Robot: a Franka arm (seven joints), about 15 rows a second.
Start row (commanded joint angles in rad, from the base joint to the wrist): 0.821 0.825 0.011 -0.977 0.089 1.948 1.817
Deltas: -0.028 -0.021 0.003 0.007 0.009 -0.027 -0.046; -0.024 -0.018 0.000 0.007 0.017 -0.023 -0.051; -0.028 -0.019 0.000 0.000 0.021 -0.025 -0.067; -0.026 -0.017 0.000 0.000 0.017 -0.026 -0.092; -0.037 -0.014 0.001 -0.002 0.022 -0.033 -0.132; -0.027 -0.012 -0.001 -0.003 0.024 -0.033 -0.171; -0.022 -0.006 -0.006 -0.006 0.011 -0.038 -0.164; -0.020 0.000 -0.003 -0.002 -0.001 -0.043 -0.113; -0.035 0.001 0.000 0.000 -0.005 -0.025 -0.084; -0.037 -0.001 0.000 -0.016 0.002 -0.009 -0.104; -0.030 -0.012 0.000 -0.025 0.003 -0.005 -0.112
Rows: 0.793 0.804 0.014 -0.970 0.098 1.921 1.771; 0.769 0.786 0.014 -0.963 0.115 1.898 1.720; 0.741 0.767 0.014 -0.963 0.136 1.873 1.653; 0.715 0.750 0.014 -0.963 0.153 1.847 1.561; 0.678 0.736 0.015 -0.965 0.175 1.814 1.429; 0.651 0.724 0.014 -0.968 0.199 1.781 1.258; 0.629 0.718 0.008 -0.974 0.210 1.743 1.094; 0.609 0.718 0.005 -0.976 0.209 1.700 0.981; 0.574 0.719 0.005 -0.976 0.204 1.675 0.897; 0.537 0.718 0.005 -0.992 0.206 1.666 0.793; 0.507 0.706 0.005 -1.017 0.209 1.661 0.681
